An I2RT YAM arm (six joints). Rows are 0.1 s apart.
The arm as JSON. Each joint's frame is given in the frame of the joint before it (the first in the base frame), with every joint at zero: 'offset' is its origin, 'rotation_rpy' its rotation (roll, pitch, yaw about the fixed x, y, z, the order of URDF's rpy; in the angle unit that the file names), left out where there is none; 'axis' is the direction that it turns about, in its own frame. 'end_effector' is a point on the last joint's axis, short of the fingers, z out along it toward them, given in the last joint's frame.
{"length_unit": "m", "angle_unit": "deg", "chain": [
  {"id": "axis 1", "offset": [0.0, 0.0, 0.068], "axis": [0.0, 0.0, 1.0]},
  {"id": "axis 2", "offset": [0.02, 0.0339, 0.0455], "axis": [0.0, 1.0, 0.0]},
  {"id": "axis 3", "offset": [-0.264, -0.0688, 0.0], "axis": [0.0, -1.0, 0.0]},
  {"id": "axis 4", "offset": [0.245, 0.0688, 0.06], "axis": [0.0, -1.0, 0.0]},
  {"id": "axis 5", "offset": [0.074, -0.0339, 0.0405], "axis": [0.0, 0.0, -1.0]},
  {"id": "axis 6", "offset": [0.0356, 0.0, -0.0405], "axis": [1.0, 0.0, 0.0]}
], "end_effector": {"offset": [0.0, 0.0, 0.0], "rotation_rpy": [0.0, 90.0, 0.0]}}
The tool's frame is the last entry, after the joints.
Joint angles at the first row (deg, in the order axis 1, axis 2, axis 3, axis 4, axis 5, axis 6):
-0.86 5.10 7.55 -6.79 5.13 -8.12
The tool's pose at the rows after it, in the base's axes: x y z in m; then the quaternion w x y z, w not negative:
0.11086, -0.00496, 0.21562, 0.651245, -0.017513, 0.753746, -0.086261
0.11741, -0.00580, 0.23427, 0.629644, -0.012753, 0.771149, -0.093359
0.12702, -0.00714, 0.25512, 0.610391, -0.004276, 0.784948, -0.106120
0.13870, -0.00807, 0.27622, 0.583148, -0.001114, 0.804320, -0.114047
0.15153, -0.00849, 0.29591, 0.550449, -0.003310, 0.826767, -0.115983
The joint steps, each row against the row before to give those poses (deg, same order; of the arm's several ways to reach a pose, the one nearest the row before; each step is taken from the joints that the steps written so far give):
0.00 5.16 5.09 -3.50 0.17 -0.02
0.00 6.23 5.43 -2.29 1.20 0.02
0.00 6.51 5.90 -1.96 1.95 -0.02
0.00 6.74 6.77 -3.81 1.22 0.00
0.00 6.55 7.15 -5.14 0.37 0.02

